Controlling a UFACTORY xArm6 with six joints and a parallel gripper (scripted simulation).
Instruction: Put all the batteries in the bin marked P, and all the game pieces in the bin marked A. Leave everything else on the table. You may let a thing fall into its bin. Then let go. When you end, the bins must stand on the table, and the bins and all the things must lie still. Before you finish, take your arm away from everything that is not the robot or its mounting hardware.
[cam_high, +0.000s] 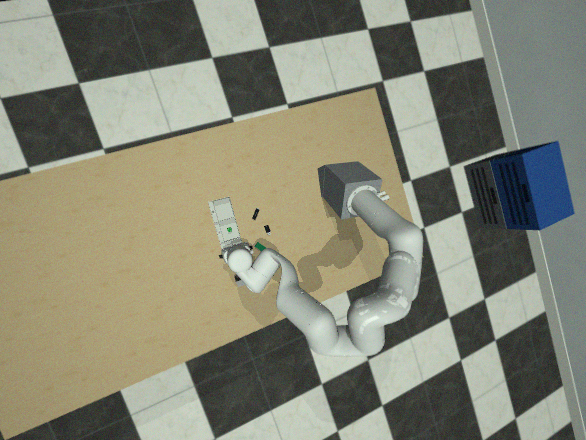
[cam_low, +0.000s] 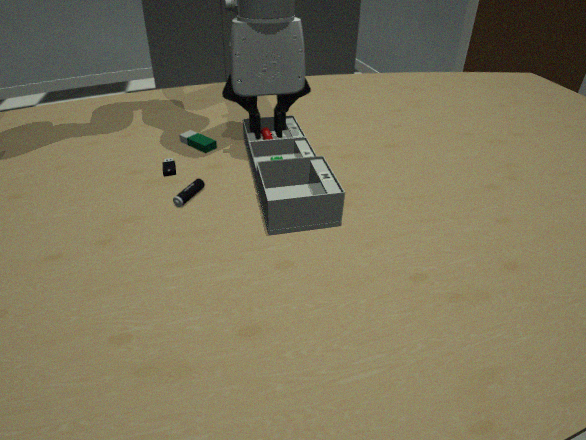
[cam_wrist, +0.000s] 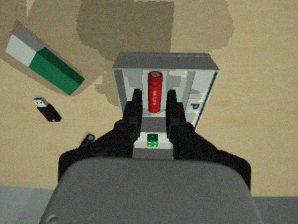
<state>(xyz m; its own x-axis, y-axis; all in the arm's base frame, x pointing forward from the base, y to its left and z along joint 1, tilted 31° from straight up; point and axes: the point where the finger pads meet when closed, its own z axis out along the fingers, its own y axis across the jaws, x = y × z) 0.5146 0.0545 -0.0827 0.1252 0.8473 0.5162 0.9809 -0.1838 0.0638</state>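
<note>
Right now my hand is 30 mm above the red battery. Also, from my hand: bin (80 mm to the right, 20 mm below); then white eraser (110 mm behind, 50 mm to the left, 30 mm below); then green die (80 mm to the right, 30 mm below, 10 mm behind).
</note>
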